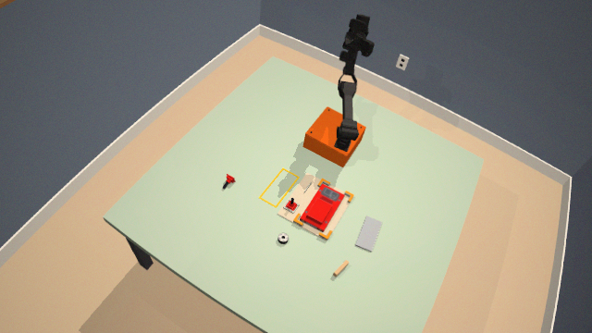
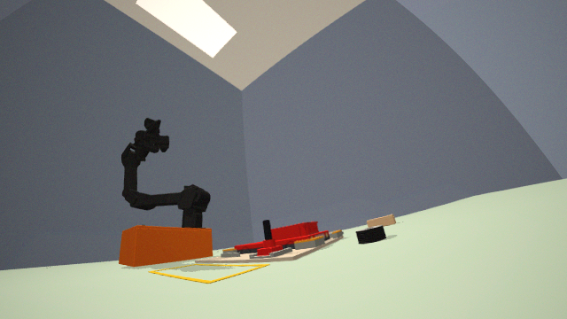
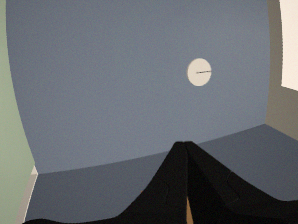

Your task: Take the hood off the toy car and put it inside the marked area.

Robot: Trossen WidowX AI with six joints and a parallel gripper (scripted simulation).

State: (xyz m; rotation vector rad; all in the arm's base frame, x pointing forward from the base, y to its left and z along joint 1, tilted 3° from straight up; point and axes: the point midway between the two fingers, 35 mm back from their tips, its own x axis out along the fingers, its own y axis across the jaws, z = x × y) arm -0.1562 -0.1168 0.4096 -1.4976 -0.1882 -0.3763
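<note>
The red hood lies 48 cm below my gripper tip, 45 cm ahead of it and 12 cm to the left of it. Also, from my gripper tip: tan block (64 cm ahead, 50 cm below, 28 cm to the left); black wheel (61 cm ahead, 51 cm below, 3 cm to the left).
</note>
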